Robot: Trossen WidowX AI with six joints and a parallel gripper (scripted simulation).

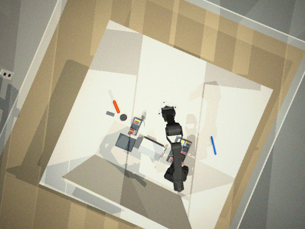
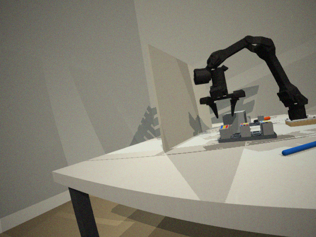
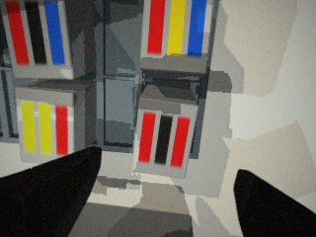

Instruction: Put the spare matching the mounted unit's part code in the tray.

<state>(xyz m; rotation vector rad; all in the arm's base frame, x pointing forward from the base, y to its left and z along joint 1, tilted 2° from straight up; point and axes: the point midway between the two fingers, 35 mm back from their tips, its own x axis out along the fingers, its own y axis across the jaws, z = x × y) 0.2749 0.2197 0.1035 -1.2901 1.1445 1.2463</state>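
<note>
The grey block lies 5 cm below my gripper tip. From my gripper tip the other things lie so: grey mounted unit (17 cm to the right, 4 cm below); then blue pen (25 cm behind, 20 cm to the left, 8 cm below); then pale panel (24 cm ahead, 15 cm to the right, 14 cm above).
</note>
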